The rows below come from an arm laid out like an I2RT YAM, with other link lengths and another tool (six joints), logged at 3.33 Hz.
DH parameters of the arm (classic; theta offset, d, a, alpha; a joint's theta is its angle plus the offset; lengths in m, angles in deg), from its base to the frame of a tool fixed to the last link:
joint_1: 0 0.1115 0.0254 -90
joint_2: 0 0 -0.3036 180
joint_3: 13.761 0 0.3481 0
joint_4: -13.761 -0.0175 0.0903 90
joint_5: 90 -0.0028 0 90
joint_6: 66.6 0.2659 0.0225 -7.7
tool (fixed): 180 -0.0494 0 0
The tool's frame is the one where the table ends.
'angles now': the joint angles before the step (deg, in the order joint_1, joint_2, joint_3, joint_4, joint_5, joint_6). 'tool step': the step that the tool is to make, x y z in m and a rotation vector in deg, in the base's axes. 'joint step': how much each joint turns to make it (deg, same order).
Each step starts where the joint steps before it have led.
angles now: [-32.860, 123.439, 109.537, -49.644, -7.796, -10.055]
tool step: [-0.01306, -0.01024, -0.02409, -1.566, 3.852, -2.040]
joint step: [-0.077, 1.486, -0.890, 0.024, 3.919, 0.322]
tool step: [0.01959, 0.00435, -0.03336, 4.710, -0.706, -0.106]
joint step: [-0.110, 5.822, 3.985, 0.039, -3.986, 1.713]
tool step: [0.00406, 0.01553, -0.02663, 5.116, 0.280, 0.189]
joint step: [0.001, 2.873, 0.746, -0.674, -3.930, 1.319]
